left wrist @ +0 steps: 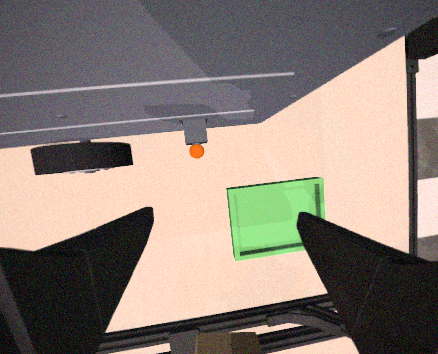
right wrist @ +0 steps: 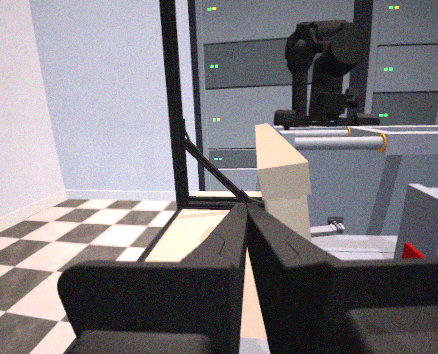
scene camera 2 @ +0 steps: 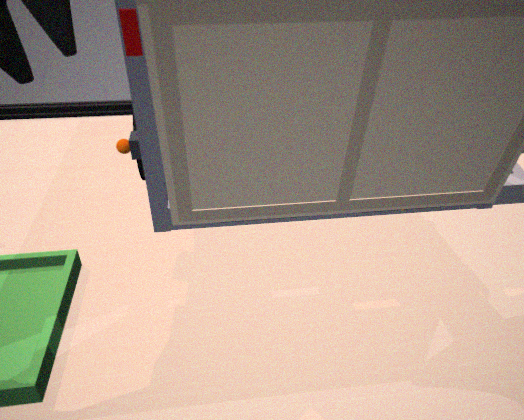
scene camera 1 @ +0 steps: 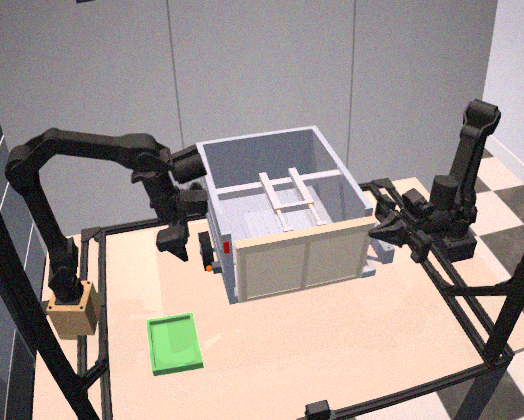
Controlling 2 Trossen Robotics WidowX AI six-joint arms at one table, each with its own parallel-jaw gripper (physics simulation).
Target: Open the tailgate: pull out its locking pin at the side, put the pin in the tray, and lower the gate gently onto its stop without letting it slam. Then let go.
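Frame: origin at the left arm's base, x left, y back, z up, level; centimetres.
Seen in the pictures: left gripper, between the fingertips: (left wrist: 226, 216) (scene camera 2: 51, 67) (scene camera 1: 187, 248); right gripper, between the fingertips: (right wrist: 244, 211) (scene camera 1: 369, 234); left arm's base, origin of its link: (scene camera 1: 69, 295); right arm's base, origin of its link: (scene camera 1: 455, 233).
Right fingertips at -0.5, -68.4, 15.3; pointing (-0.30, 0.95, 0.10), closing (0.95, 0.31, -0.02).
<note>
Offsets run from my right fingertips to a thing's top centre, as dx, dy, dz. "spot": to the spot under its first point.
The locking pin's orange ball head {+7.5, +34.6, -13.7} (scene camera 1: 209, 268) (scene camera 2: 123, 146) (left wrist: 196, 151) sticks out of a grey bracket on the box's left side; its shaft is hidden. The beige tailgate (scene camera 1: 275, 270) (scene camera 2: 275, 115) (right wrist: 282, 160) stands upright across the box's front. The green tray {-6.2, +43.7, -24.0} (scene camera 1: 177, 371) (scene camera 2: 22, 395) (left wrist: 231, 225) lies in front and left of the box. My left gripper (scene camera 1: 174, 252) (scene camera 2: 47, 67) (left wrist: 226, 216) is open and empty, above and left of the pin in scene camera 1. My right gripper (scene camera 1: 371, 233) (right wrist: 244, 211) is shut and empty beside the gate's upper right corner; contact is unclear.
The grey-blue box {spot: +3.8, +31.1, -10.0} (scene camera 1: 222, 265) has a black wheel {+21.2, +36.5, -15.8} (scene camera 1: 205, 250) (left wrist: 82, 159) behind the pin bracket {spot: +7.8, +32.9, -13.3} (left wrist: 195, 131). A white frame {spot: +12.8, +19.7, +2.6} (scene camera 1: 270, 192) lies inside the box. Black rails (scene camera 1: 103, 310) border the table. My left arm stands on a wooden block (scene camera 1: 75, 320).
</note>
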